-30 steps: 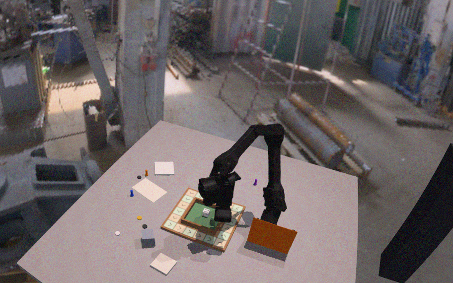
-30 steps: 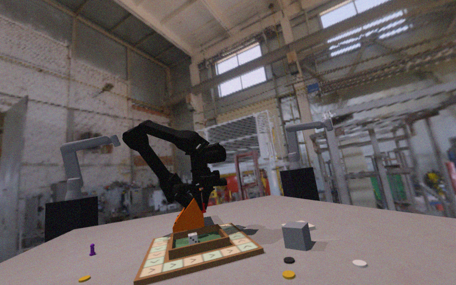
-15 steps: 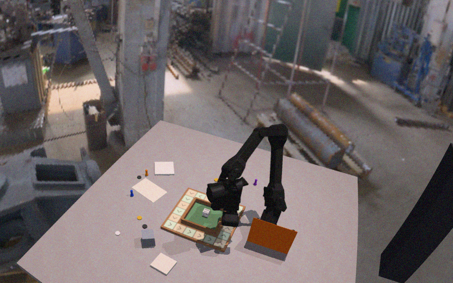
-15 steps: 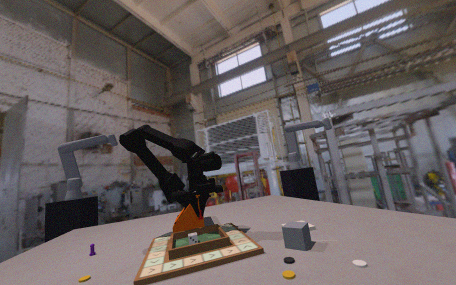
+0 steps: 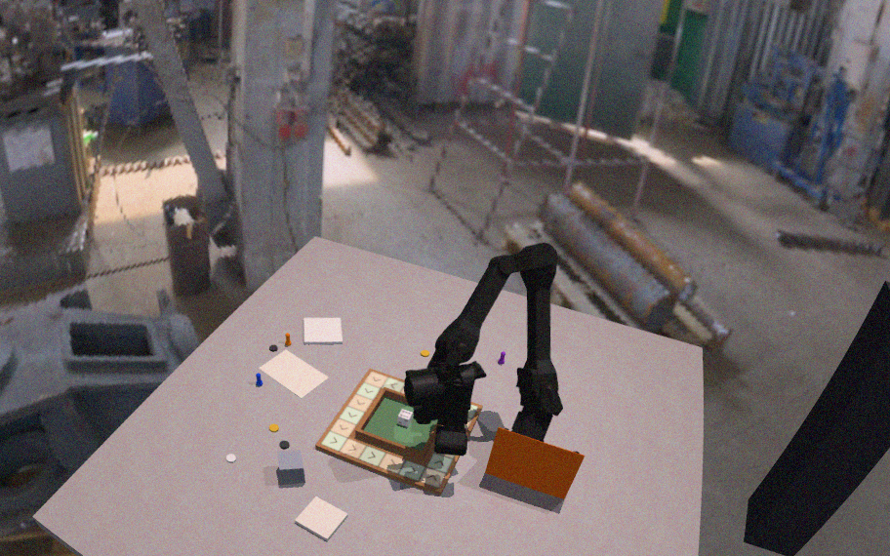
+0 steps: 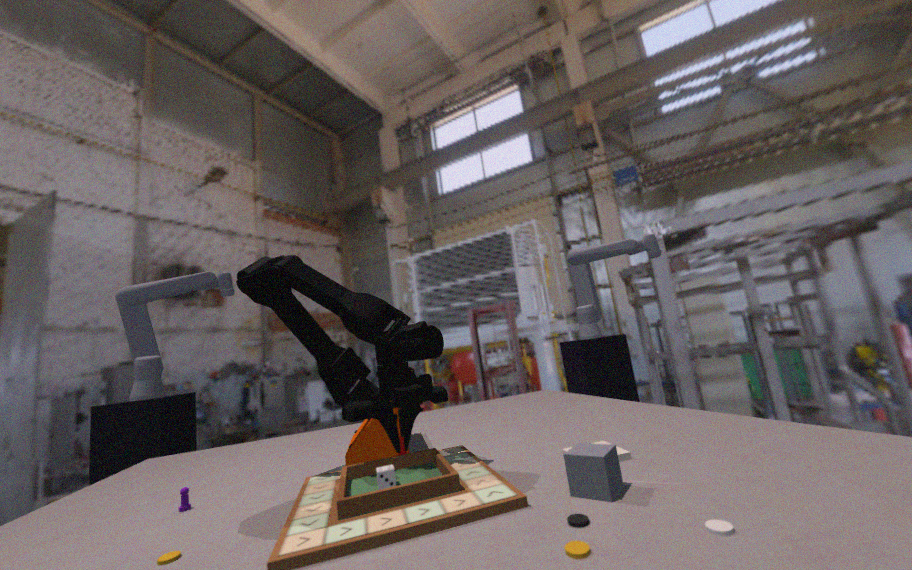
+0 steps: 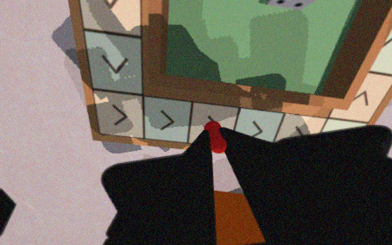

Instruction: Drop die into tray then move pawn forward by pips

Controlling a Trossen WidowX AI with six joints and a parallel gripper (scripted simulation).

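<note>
The red pawn is 1 cm above my gripper tip. The rest, counted from my gripper tip: green dice tray 11 cm ahead, 1 cm to the right, 2 cm below; die 12 cm ahead, 2 cm to the right; purple pawn 2 cm ahead, 35 cm to the right, 1 cm below.
</note>
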